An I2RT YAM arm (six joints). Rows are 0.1 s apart.
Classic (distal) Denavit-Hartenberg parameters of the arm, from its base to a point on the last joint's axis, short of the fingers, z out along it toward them. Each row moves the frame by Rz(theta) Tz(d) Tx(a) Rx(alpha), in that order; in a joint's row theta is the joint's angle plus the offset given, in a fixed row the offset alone. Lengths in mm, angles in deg.
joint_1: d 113.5; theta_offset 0; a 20; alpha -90
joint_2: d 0; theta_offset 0; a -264; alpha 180
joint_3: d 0; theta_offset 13.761; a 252.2; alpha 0
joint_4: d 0; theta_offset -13.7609; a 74; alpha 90
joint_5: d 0; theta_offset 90; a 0; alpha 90
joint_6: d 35.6; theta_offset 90; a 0; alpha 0
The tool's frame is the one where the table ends.
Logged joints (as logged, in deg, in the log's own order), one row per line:
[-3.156, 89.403, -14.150, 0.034, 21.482, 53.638]
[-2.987, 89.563, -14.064, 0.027, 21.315, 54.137]
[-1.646, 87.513, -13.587, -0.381, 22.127, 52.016]
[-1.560, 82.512, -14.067, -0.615, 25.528, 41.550]
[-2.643, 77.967, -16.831, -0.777, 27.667, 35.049]
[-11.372, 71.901, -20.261, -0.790, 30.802, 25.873]
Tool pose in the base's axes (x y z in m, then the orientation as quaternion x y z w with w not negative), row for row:
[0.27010, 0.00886, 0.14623, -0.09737, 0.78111, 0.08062, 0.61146]
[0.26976, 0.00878, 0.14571, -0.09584, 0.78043, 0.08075, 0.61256]
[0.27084, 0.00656, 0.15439, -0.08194, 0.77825, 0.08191, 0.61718]
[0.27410, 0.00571, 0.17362, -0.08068, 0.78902, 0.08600, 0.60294]
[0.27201, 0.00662, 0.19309, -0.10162, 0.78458, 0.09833, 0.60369]
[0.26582, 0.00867, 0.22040, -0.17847, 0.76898, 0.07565, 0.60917]
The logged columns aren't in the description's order. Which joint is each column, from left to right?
Columns, left to right: joint_6, joint_2, joint_5, joint_1, joint_3, joint_4.
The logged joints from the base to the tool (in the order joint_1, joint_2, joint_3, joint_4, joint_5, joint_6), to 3 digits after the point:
[0.034, 89.403, 21.482, 53.638, -14.150, -3.156]
[0.027, 89.563, 21.315, 54.137, -14.064, -2.987]
[-0.381, 87.513, 22.127, 52.016, -13.587, -1.646]
[-0.615, 82.512, 25.528, 41.550, -14.067, -1.560]
[-0.777, 77.967, 27.667, 35.049, -16.831, -2.643]
[-0.790, 71.901, 30.802, 25.873, -20.261, -11.372]

